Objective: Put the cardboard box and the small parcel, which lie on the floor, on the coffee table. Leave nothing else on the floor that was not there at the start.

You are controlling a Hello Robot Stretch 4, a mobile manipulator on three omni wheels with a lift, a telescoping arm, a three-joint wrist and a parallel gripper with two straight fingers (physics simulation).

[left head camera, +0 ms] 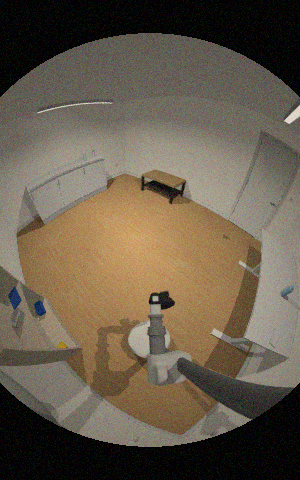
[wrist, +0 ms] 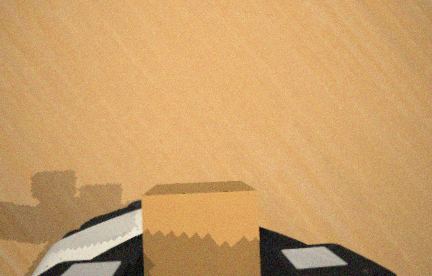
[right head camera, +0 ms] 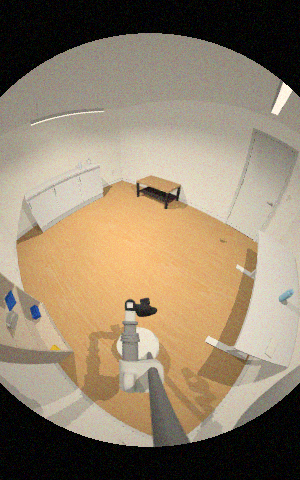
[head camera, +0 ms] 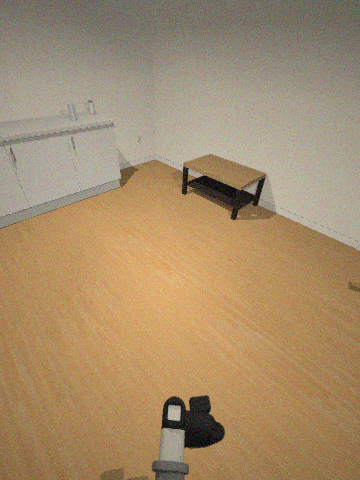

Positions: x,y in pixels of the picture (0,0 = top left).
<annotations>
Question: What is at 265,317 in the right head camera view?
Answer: A white table.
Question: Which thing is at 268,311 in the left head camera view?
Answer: A white table.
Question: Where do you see a cabinet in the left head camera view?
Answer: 52,193
</annotations>
